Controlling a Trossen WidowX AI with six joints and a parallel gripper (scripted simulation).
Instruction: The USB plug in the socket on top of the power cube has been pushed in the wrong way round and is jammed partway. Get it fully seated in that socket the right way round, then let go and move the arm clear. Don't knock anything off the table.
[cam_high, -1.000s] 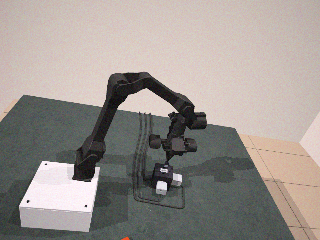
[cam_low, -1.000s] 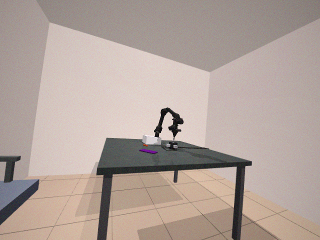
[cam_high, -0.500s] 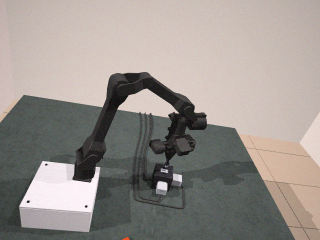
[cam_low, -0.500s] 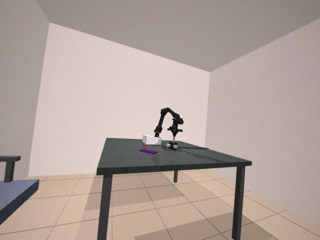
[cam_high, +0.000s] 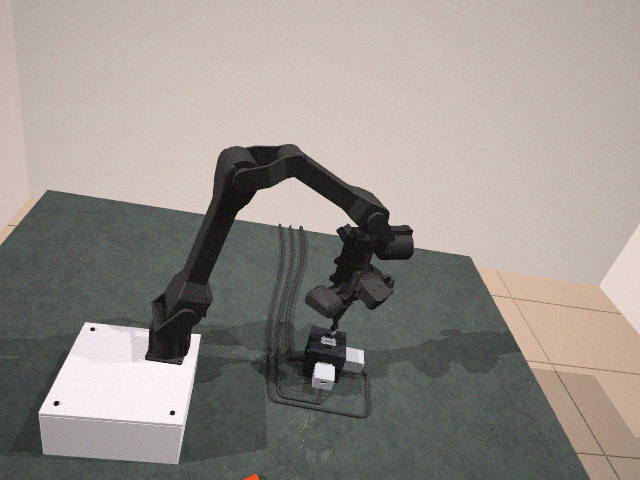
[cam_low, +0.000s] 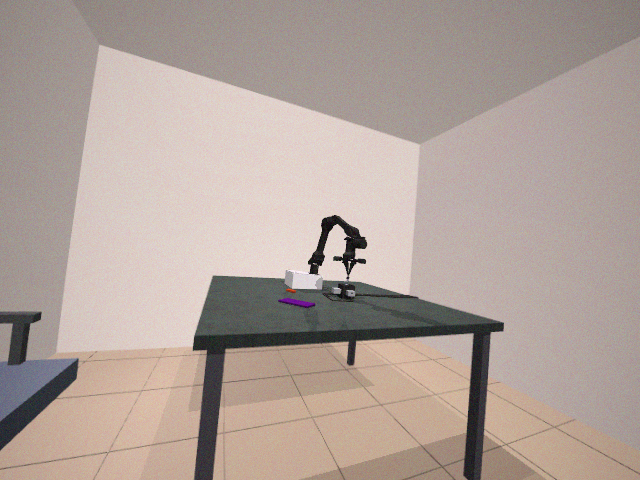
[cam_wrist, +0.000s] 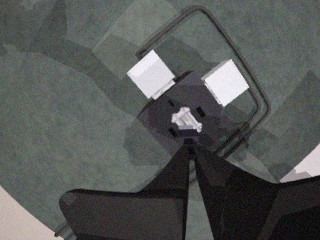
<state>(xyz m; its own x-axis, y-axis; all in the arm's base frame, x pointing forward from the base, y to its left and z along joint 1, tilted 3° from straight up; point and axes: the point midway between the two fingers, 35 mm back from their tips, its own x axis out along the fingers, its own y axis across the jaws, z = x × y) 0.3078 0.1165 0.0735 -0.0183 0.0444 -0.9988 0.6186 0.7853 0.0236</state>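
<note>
Right now the dark USB plug is 20 mm below my gripper tip. From my gripper tip the other things lie so: white socket: 70 mm below; small orange piece: 130 mm behind, 310 mm to the right, 130 mm below; purple bar: 180 mm ahead, 340 mm to the right, 130 mm below.
</note>
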